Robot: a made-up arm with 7 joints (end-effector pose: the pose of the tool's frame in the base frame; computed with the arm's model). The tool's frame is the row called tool. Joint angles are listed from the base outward.
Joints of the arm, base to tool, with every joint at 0 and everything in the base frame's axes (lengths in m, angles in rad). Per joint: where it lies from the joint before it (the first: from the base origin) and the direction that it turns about. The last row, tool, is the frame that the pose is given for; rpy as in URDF.
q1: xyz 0 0 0.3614 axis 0 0 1
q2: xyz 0 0 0 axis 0 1 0
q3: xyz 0 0 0.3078 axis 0 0 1
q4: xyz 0.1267 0 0 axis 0 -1 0
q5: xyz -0.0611 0 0.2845 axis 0 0 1
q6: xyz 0 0 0 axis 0 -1 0
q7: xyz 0.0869 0 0 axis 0 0 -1
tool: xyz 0 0 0 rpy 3.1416 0 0
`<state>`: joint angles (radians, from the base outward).
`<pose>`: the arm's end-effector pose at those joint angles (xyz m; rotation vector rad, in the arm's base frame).
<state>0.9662 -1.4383 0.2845 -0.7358 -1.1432 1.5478 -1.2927</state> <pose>-0.4025 -0.4220 0.7595 1.2292 0.3677 1.9651</pose>
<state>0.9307 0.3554 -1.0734 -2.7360 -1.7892 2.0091 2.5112</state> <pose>0.3128 -0.0203 0.2928 1.5650 -0.7652 0.9502</pose>
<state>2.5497 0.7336 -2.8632 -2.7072 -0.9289 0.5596 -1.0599</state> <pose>0.1798 -0.0961 0.5645 -2.0490 -0.1139 2.3497</pose>
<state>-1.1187 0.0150 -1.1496 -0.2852 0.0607 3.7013 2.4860</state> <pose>-0.0412 -0.0544 0.9354 -0.2676 -0.2796 -2.8425</pose>
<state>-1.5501 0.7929 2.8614 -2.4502 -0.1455 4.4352 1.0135</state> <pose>0.0837 0.0708 0.7264 -0.3926 -0.0233 -0.7011</pose>
